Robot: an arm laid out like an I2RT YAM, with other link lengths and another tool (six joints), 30 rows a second.
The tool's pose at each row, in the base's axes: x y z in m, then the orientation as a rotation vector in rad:
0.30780 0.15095 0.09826 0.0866 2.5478 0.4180
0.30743 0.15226 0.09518 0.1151 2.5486 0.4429
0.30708 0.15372 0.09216 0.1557 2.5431 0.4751
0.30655 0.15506 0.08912 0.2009 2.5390 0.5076
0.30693 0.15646 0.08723 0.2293 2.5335 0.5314
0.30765 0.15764 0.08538 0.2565 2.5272 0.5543
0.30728 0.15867 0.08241 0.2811 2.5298 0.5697
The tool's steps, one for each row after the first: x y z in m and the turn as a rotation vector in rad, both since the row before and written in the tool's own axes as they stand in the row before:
0.00208 0.00029 0.00263 -0.0115 0.0022 0.0259
0.00206 0.00037 0.00264 -0.0150 -0.0032 0.0356
0.00222 0.00013 0.00252 -0.0140 -0.0012 0.0392
0.00092 0.00055 0.00213 -0.0116 -0.0024 0.0252
0.00058 0.00034 0.00221 -0.0114 -0.0029 0.0241
0.00198 -0.00039 0.00244 -0.0047 0.0044 0.0213

